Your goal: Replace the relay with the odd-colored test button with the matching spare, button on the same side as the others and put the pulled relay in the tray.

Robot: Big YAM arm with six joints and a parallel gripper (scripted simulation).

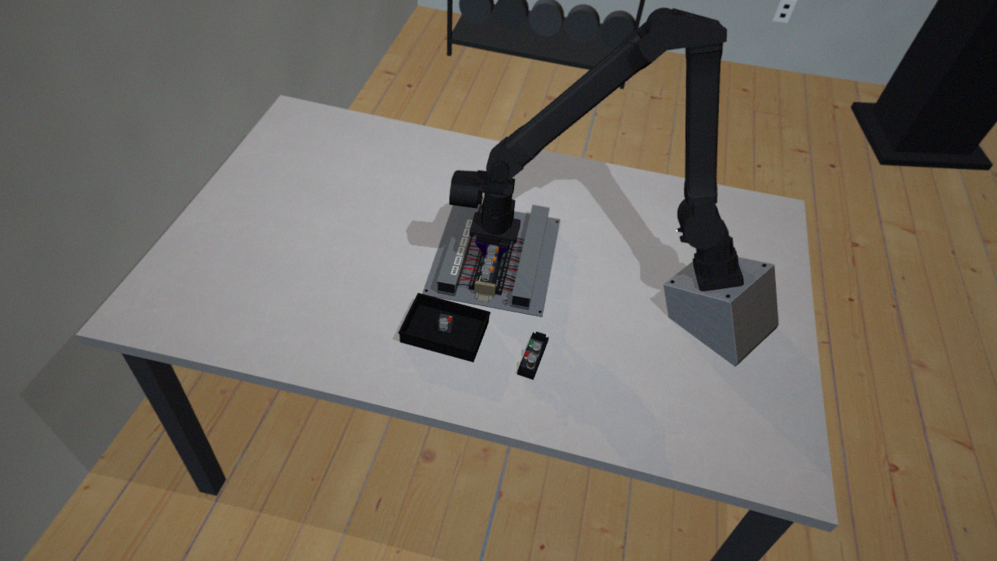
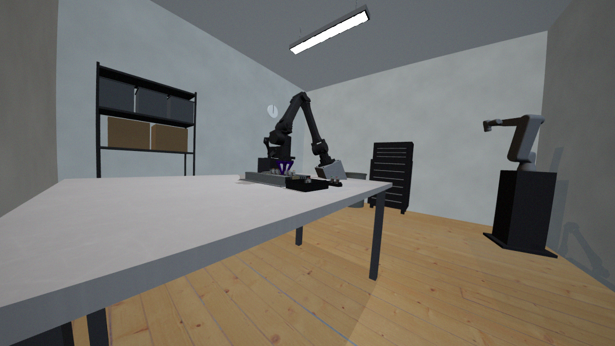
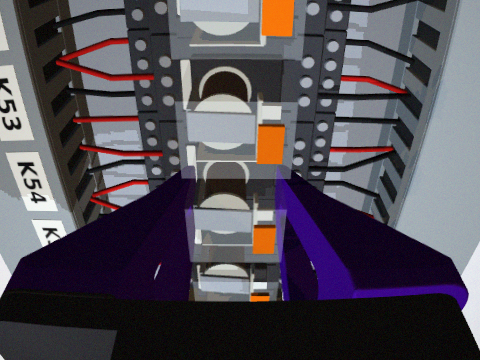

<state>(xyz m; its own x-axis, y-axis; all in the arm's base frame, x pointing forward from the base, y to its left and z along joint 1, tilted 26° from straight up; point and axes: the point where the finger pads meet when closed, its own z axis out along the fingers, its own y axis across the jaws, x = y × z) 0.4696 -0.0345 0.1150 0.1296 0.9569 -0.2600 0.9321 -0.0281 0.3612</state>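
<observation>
Now: hand 50 mm to the left of the grey panel, 50 mm above it and 10 mm past it.
</observation>
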